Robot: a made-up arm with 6 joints. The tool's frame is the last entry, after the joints.
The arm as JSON. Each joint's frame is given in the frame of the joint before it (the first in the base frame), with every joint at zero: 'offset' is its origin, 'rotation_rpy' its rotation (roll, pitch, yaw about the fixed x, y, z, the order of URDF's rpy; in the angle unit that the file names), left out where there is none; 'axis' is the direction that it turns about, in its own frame. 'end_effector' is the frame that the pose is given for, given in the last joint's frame.
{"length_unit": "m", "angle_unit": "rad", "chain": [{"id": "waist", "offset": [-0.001, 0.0, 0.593], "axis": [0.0, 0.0, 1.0]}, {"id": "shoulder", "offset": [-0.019, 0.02, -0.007], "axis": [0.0, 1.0, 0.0]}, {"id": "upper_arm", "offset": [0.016, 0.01, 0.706], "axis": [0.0, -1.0, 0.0]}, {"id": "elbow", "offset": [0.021, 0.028, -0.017], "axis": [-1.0, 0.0, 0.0]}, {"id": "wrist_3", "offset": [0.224, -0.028, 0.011], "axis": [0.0, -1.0, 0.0]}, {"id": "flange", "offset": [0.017, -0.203, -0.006], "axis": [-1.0, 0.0, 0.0]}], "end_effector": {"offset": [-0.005, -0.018, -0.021]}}
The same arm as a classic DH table. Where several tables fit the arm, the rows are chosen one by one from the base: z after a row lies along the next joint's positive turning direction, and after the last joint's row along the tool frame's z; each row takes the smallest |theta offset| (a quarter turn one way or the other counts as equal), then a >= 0, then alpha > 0; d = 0 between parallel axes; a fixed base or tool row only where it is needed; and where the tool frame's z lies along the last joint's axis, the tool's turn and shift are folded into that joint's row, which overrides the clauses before.
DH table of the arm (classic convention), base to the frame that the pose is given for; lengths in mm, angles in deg. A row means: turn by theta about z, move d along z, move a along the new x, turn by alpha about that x. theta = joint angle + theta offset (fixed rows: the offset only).
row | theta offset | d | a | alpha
base (fixed) | 0.00 | 0.0 | -1.0 | 0.00
waist | 0.00 | 586.0 | -19.0 | -90.00
shoulder | -88.70 | 0.0 | 706.2 | 180.00
upper_arm | 1.30 | -58.0 | -17.0 | -90.00
elbow | 0.00 | -245.0 | 11.0 | 90.00
wrist_3 | 0.00 | 231.0 | -6.0 | -90.00
flange | -90.00 | -12.0 | 18.0 | -90.00
tool (fixed) | 90.00 | -21.0 | 0.0 | 0.00

